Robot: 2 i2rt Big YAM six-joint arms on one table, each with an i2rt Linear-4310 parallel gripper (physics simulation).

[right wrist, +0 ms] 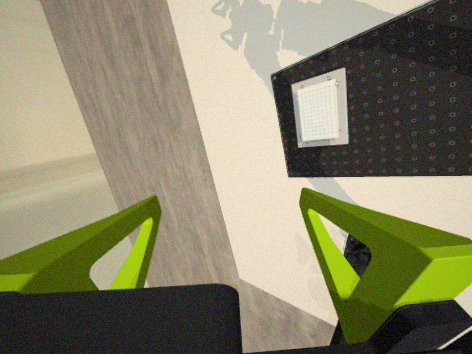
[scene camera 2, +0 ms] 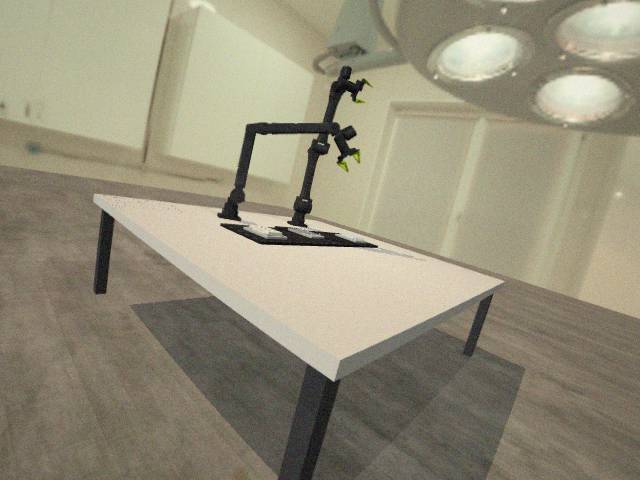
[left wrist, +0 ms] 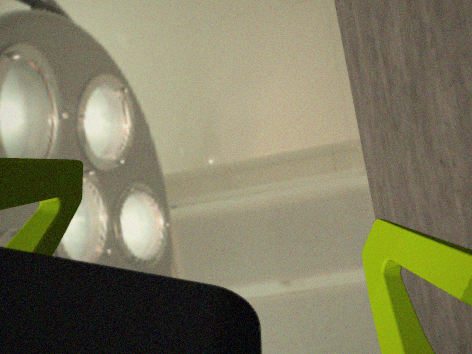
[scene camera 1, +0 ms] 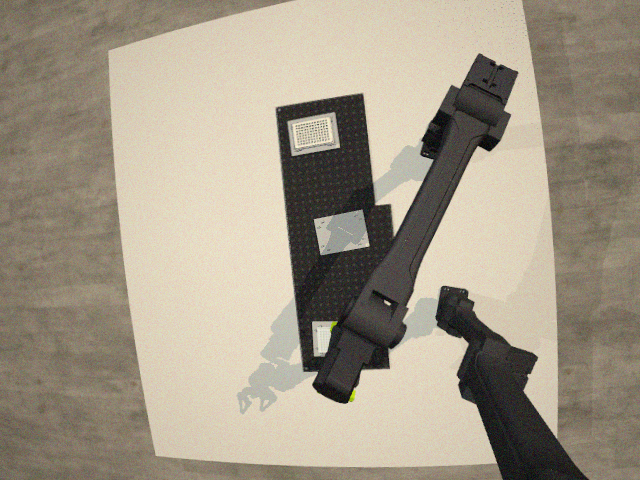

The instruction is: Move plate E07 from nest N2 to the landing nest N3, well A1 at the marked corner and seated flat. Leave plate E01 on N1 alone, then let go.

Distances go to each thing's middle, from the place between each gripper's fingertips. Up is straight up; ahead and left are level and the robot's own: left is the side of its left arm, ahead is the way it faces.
My left hand is 70 mm short of the nest (scene camera 1: 347, 231), 350 mm to the left of it and 870 mm above it.
My right gripper is now 41 cm above the nest and 27 cm to the left of it.
